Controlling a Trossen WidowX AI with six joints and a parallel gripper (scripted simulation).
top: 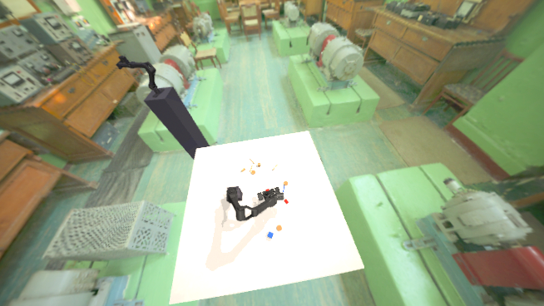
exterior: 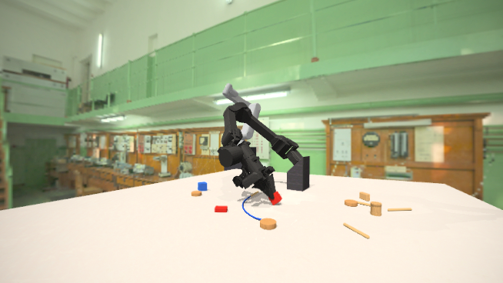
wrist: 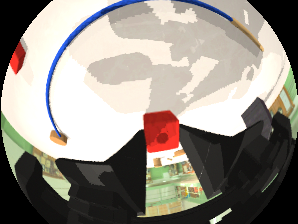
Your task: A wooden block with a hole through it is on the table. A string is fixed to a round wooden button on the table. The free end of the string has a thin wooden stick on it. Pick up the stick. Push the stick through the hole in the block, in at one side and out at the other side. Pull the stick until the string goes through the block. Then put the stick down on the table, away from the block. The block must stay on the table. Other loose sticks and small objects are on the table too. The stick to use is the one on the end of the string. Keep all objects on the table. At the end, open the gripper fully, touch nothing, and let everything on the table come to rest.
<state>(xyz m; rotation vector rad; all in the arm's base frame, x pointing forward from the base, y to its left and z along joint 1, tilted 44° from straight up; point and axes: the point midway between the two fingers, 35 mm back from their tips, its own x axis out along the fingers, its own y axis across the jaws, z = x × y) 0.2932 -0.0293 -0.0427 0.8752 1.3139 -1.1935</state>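
Now: the red cube right at my gripper tip. Also, from my gripper tip: thin wooden stick (5 cm behind, 12 cm to the right, 2 cm below); flat red piece (16 cm ahead, 9 cm to the right, 2 cm below); round wooden button (16 cm ahead, 8 cm to the left, 2 cm below).
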